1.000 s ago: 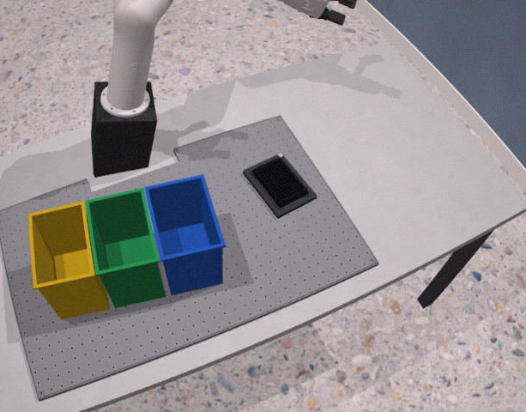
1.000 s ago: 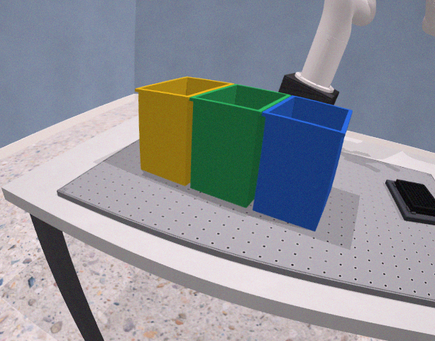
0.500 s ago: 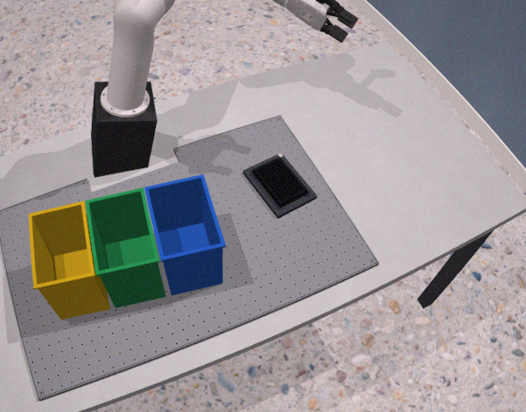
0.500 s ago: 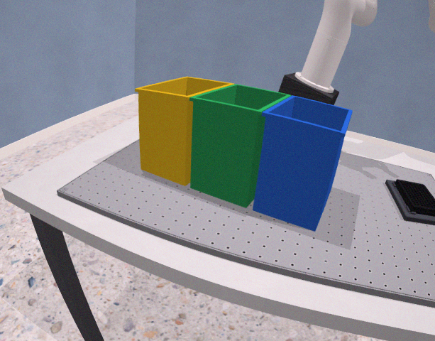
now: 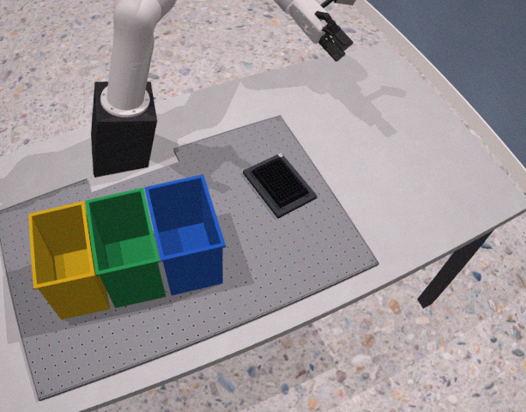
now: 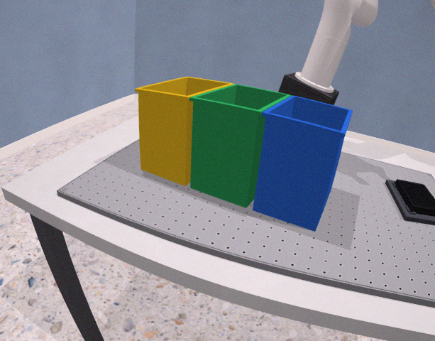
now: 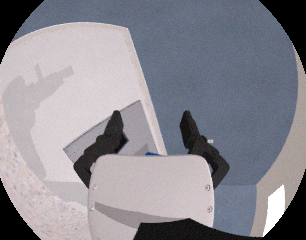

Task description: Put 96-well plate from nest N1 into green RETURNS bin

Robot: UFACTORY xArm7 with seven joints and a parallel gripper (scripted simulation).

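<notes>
The black 96-well plate is 33 cm below my hand, 17 cm to the right of it and 5 cm ahead of it. From my hand the other things lie so: blue bin 47 cm to the right, 26 cm below, 11 cm ahead; then dark plate nest 34 cm below, 17 cm to the right, 5 cm ahead; then green bin 60 cm to the right, 26 cm below, 7 cm ahead.
</notes>
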